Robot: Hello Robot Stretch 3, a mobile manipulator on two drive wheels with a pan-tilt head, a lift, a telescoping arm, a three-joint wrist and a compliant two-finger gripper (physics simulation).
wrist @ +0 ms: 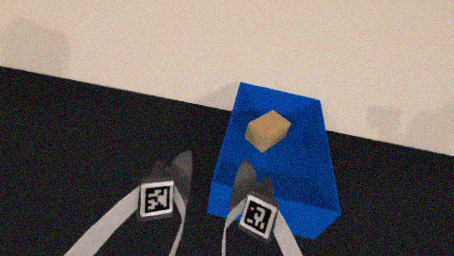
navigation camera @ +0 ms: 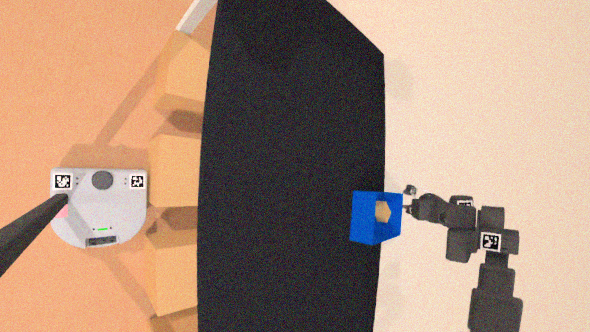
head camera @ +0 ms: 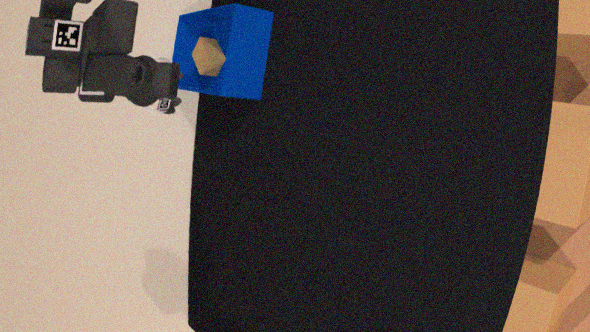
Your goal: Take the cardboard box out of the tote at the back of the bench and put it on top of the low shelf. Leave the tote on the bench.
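Where they show: gripper, fingertip midpoint: [wrist: 214, 173] [navigation camera: 407, 198]; robot's base at its link origin: [navigation camera: 102, 179].
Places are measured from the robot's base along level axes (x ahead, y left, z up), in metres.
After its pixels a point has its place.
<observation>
The cardboard box [head camera: 209, 56] {x -0.117, y -0.960, z 0.813 m} [navigation camera: 383, 212] {x -0.120, y -0.973, z 0.816 m} [wrist: 267, 131] {x -0.116, y -0.981, z 0.815 m} is small and tan and lies inside the blue tote [head camera: 247, 55] {x -0.107, y -0.785, z 0.813 m} [navigation camera: 362, 215] {x -0.108, y -0.785, z 0.812 m} [wrist: 320, 225] {x -0.202, y -0.778, z 0.816 m}. The tote stands on the black bench [head camera: 375, 160] {x 0.069, y -0.462, z 0.762 m} [navigation camera: 290, 140] {x 0.146, y -0.442, z 0.762 m} [wrist: 75, 150] {x 0.282, y -0.874, z 0.762 m} at its far edge. My gripper [head camera: 176, 89] {x -0.019, y -0.708, z 1.007 m} [navigation camera: 408, 199] {x -0.019, y -0.708, z 1.007 m} [wrist: 214, 173] {x -0.019, y -0.708, z 1.007 m} is open and empty, its fingers apart. In the wrist view it is left of the box, with the right finger in front of the tote's near left part. In the head and navigation views it shows beside the tote, on the side past the bench edge. The low shelf does not show.
Several tan blocks [head camera: 565, 160] {x 0.037, y -0.251, z 0.271 m} [navigation camera: 175, 170] {x 0.049, y -0.260, z 0.270 m} line the bench's other long side. My base [navigation camera: 100, 210] {x -0.115, y 0.006, z 0.160 m} stands beside them. My arm [navigation camera: 495, 290] {x -0.087, y -0.342, z 1.247 m} reaches past the bench's far edge. A white bar [navigation camera: 197, 15] {x 0.655, y -0.254, z 0.412 m} is at the top of the navigation view.
</observation>
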